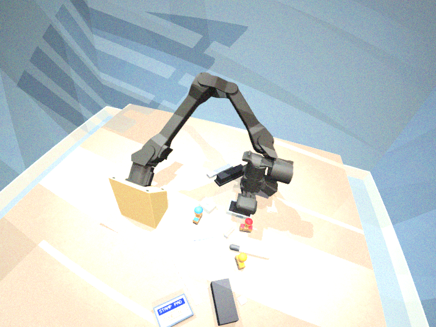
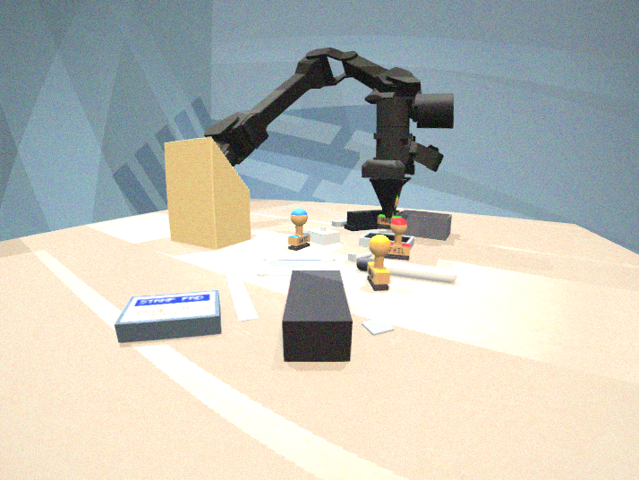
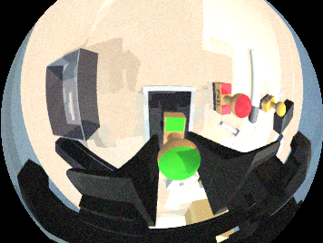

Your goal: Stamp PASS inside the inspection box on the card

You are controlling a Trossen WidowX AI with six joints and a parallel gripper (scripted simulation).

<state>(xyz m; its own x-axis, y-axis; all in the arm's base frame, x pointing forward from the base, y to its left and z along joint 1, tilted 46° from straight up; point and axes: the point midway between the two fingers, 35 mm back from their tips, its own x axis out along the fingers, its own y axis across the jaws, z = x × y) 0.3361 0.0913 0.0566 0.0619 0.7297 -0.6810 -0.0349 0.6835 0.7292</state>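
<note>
The ink pad is 5 cm below my gripper tip. Also, from my gripper tip: red-knobbed stamp: 7 cm to the right, 3 cm below, 3 cm ahead; then green knob stamp: right at my gripper tip; then grey tray: 14 cm to the left, 5 cm ahead, 4 cm below.
</note>
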